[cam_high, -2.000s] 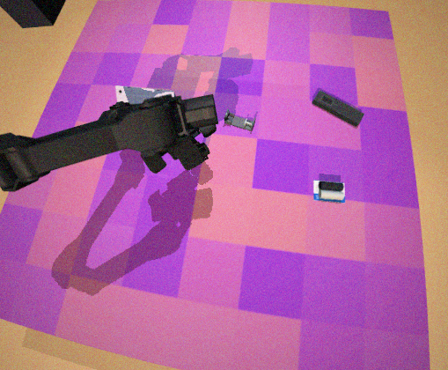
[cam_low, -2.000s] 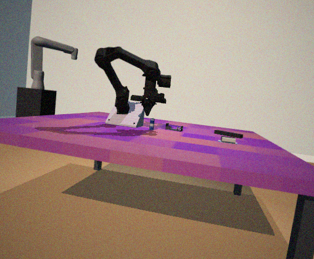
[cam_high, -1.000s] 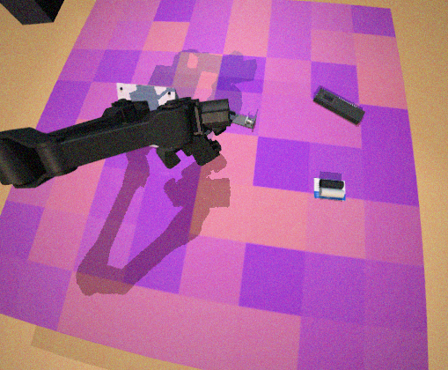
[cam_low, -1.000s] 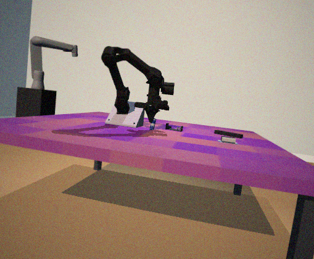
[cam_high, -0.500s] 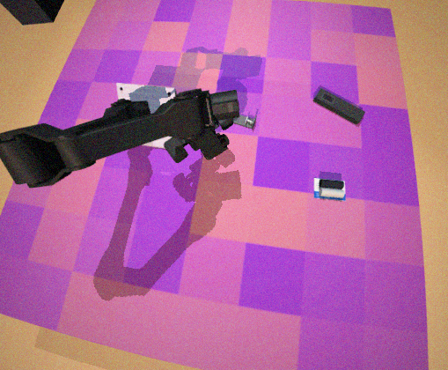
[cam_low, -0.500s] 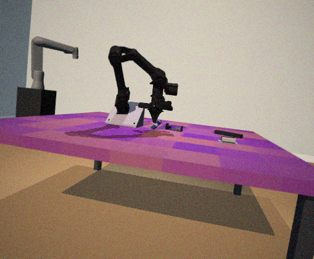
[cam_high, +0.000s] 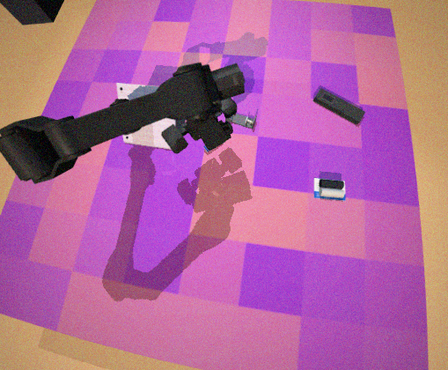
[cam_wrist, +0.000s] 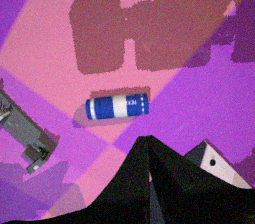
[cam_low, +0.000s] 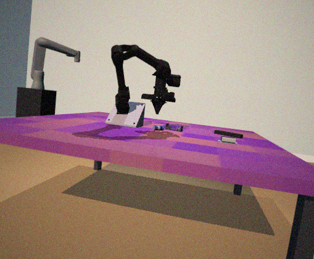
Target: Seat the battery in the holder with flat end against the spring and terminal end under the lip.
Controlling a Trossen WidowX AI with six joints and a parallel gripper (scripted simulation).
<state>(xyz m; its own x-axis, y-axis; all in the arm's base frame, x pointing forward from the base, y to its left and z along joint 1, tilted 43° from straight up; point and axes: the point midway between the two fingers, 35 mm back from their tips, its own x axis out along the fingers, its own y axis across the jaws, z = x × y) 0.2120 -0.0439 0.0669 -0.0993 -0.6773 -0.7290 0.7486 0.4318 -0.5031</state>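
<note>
My gripper tip is now 7 cm above the battery, 1 cm to the right of it and 1 cm short of it. The rest, counted from my gripper tip: black bar 41 cm ahead, 17 cm to the left, 7 cm below.
</note>
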